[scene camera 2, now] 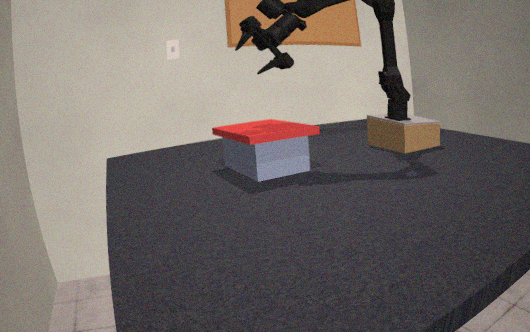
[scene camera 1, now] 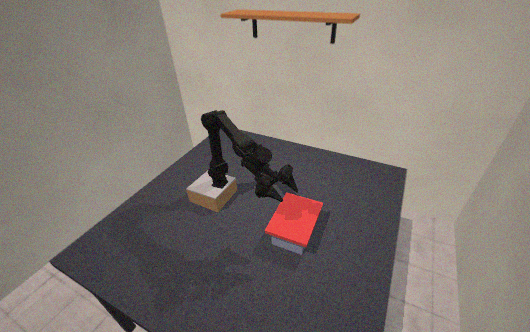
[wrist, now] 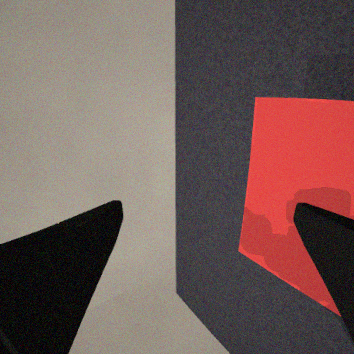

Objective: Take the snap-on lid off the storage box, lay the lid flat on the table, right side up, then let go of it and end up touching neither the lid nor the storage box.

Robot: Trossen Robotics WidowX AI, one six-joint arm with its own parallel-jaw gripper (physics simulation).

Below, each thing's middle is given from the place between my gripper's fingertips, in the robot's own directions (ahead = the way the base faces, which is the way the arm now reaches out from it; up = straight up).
The red lid (scene camera 1: 294, 220) is 1 cm ahead of my hand, 7 cm to the left of it and 18 cm below it.
